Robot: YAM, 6 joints.
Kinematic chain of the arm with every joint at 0, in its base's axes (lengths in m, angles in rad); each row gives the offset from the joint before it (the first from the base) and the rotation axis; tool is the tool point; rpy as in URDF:
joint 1: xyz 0 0 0.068 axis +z
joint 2: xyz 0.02 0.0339 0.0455 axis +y
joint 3: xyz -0.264 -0.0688 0 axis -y
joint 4: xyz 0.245 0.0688 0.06 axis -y
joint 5: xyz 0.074 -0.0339 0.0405 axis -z
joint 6: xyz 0.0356 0 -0.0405 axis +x
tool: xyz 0 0 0 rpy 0 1.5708 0
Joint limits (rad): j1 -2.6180..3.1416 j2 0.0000..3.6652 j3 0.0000..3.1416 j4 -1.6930..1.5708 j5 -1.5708..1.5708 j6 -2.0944..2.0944
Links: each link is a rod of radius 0.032 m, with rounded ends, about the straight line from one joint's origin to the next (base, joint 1, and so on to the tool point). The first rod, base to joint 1, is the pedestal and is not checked.
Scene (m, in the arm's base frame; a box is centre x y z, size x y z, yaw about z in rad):
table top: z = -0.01
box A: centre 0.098 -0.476 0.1 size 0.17 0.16 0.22 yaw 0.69
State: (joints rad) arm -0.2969 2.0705 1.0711 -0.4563 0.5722 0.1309
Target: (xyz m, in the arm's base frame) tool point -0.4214 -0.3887 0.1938
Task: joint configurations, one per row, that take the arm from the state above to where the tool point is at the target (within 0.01 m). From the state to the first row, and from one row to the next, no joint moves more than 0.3 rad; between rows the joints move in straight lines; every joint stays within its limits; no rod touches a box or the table.
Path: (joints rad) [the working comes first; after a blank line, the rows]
Joints at the target: -2.3648 2.4783 2.0749 -0.0022 0.5373 0.1309
Straight joint move there: touches box A.

1: -0.4878 2.1090 1.3143 -0.4736 0.7132 0.1503
2: -0.6787 2.1475 1.5574 -0.4910 0.8542 0.1697
3: -0.8695 2.1859 1.8006 -0.5083 0.9952 0.1890
4: -1.0604 2.2244 2.0438 -0.5257 1.1362 0.2084
5: -1.2513 2.2629 2.2870 -0.5430 1.2772 0.2278
6: -1.5297 2.3168 2.2339 -0.4078 1.0922 0.2036
7: -1.8080 2.3706 2.1809 -0.2726 0.9073 0.1793
8: -2.0864 2.4244 2.1279 -0.1374 0.7223 0.1551
9: -2.3648 2.4783 2.0749 -0.0022 0.5373 0.1309

